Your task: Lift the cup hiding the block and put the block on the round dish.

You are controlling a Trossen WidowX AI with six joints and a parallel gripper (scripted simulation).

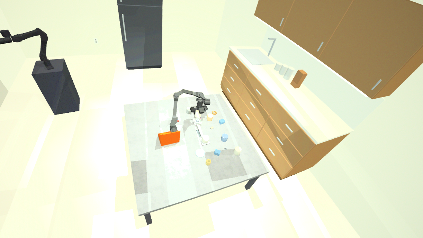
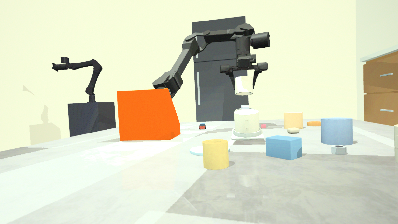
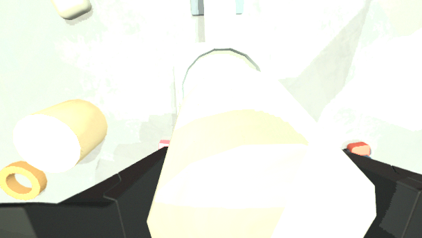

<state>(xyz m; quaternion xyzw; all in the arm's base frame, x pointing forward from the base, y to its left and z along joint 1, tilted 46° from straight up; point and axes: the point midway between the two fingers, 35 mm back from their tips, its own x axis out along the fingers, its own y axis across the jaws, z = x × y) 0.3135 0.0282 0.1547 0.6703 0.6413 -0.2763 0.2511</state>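
Now: gripper tip 8 cm above the pale block and 1 cm to the left of it. Also, from my gripper tip: tan cylinder 19 cm ahead, 13 cm below, 5 cm to the left; then pink-blue block 16 cm below, 9 cm to the left, 8 cm ahead; then balance 14 cm to the right, 13 cm below.
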